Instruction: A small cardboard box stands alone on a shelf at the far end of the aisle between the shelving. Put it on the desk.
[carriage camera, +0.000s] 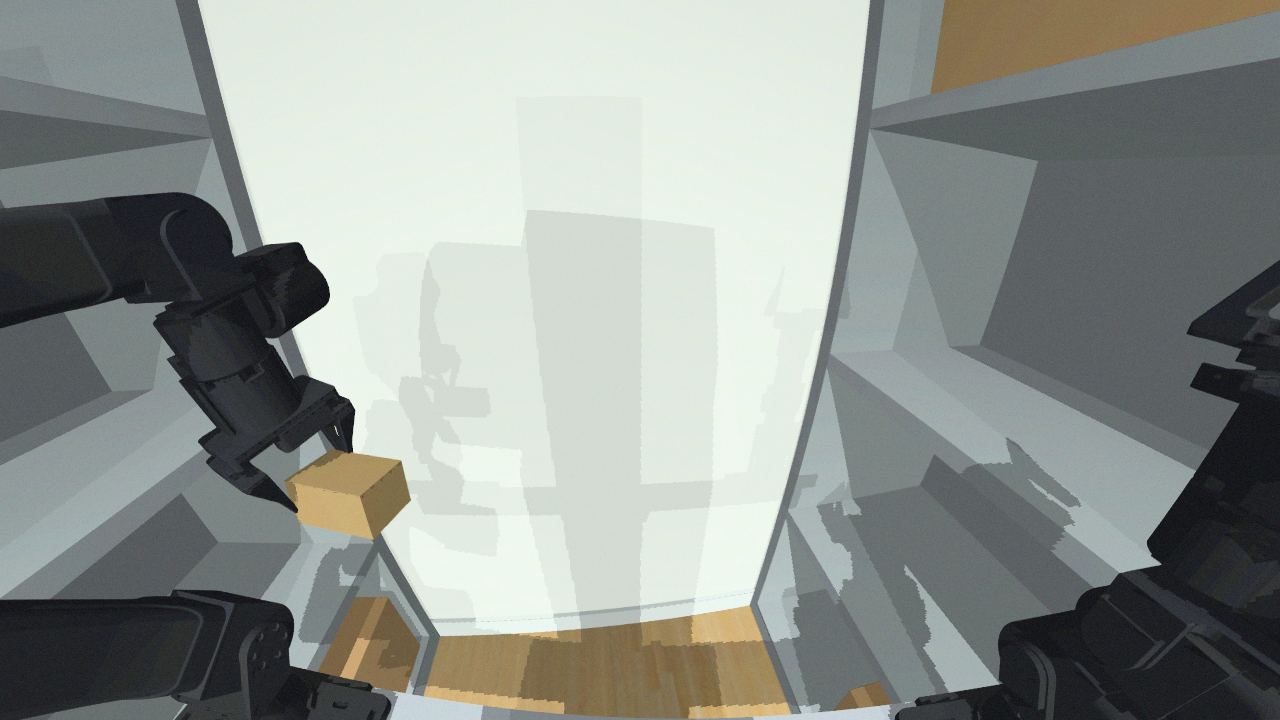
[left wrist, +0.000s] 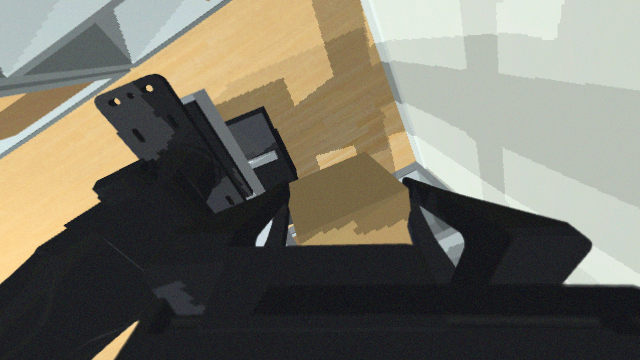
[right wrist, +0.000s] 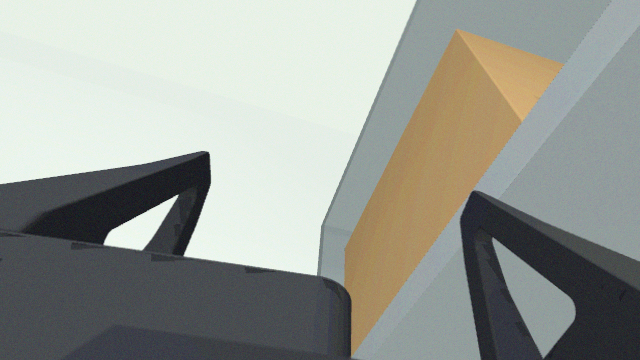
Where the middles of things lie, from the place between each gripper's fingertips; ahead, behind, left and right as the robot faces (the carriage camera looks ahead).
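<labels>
My right hand, relative to the cardboard box (carriage camera: 357, 494), is 29 cm above it, 63 cm to the right of it and 13 cm short of it.
My left hand, relative to the cardboard box, is 1 cm past it and 4 cm to the left of it.
</labels>
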